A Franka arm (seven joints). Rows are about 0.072 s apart.
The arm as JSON. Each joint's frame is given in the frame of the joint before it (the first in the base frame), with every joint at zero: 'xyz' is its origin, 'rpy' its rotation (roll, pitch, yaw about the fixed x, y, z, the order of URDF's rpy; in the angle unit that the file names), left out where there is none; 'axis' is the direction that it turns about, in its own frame. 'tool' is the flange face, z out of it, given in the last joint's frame.
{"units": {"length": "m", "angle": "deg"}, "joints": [
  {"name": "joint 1", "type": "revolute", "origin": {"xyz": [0.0, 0.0, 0.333], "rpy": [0.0, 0.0, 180.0]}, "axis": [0.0, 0.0, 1.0]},
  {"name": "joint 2", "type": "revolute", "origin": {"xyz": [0.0, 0.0, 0.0], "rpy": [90.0, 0.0, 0.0]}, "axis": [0.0, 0.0, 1.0]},
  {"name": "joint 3", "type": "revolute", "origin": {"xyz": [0.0, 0.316, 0.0], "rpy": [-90.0, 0.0, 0.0]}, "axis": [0.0, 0.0, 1.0]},
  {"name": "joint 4", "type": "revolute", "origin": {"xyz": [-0.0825, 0.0, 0.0], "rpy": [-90.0, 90.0, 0.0]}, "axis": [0.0, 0.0, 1.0]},
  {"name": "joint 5", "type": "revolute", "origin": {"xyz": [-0.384, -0.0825, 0.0], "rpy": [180.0, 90.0, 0.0]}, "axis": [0.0, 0.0, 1.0]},
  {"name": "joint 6", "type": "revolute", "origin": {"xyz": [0.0, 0.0, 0.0], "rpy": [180.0, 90.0, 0.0]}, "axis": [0.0, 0.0, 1.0]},
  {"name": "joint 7", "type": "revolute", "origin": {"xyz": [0.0, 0.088, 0.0], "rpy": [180.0, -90.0, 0.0]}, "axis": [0.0, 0.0, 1.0]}
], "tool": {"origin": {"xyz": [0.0, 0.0, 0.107], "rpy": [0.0, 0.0, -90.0]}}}
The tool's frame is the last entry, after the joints.
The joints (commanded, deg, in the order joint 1, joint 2, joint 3, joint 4, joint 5, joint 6, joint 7), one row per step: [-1.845, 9.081, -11.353, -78.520, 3.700, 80.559, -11.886]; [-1.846, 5.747, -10.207, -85.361, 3.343, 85.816, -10.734]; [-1.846, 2.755, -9.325, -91.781, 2.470, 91.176, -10.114]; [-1.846, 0.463, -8.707, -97.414, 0.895, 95.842, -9.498]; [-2.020, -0.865, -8.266, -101.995, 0.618, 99.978, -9.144]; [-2.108, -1.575, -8.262, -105.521, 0.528, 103.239, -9.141]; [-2.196, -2.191, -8.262, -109.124, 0.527, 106.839, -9.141]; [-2.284, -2.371, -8.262, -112.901, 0.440, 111.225, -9.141]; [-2.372, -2.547, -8.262, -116.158, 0.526, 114.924, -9.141]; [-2.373, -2.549, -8.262, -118.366, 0.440, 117.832, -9.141]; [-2.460, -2.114, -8.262, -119.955, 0.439, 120.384, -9.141]
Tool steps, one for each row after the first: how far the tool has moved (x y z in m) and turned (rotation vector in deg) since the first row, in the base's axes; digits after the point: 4 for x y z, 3 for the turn. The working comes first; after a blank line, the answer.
Tool pose at each row, in the base's axes (x y z in m, rotation vector in deg; the steps are taken from these numbers as rounded here): [0.5735, -0.1161, 0.6152, -176.387, 1.373, 9.704]; [0.5663, -0.1088, 0.6005, -176.540, 1.883, 7.154]; [0.5588, -0.1036, 0.5850, -177.335, 1.829, 4.478]; [0.5517, -0.1009, 0.5674, -178.808, 1.815, 2.897]; [0.5474, -0.0988, 0.5482, -179.065, 1.958, 1.596]; [0.5440, -0.0995, 0.5304, -179.134, 2.108, 0.919]; [0.5405, -0.1000, 0.5116, -179.158, 2.289, -0.037]; [0.5380, -0.1005, 0.4886, -179.353, 2.437, -1.234]; [0.5344, -0.1006, 0.4689, -179.354, 2.669, -2.210]; [0.5324, -0.1003, 0.4553, -179.544, 2.650, -3.273]; [0.5321, -0.1009, 0.4422, -179.689, 2.816, -4.080]

[-0.0072, 0.0073, -0.0147, -0.069, -1.645, -0.375]; [-0.0147, 0.0125, -0.0302, -0.787, -3.388, -0.348]; [-0.0218, 0.0152, -0.0478, -2.233, -4.414, -0.280]; [-0.0261, 0.0173, -0.0670, -2.487, -5.245, -0.381]; [-0.0295, 0.0166, -0.0848, -2.561, -5.675, -0.485]; [-0.0330, 0.0161, -0.1036, -2.596, -6.282, -0.617]; [-0.0355, 0.0156, -0.1266, -2.809, -7.043, -0.722]; [-0.0391, 0.0155, -0.1463, -2.835, -7.661, -0.887]; [-0.0411, 0.0158, -0.1599, -3.046, -8.337, -0.882]; [-0.0414, 0.0152, -0.1730, -3.219, -8.845, -0.992]
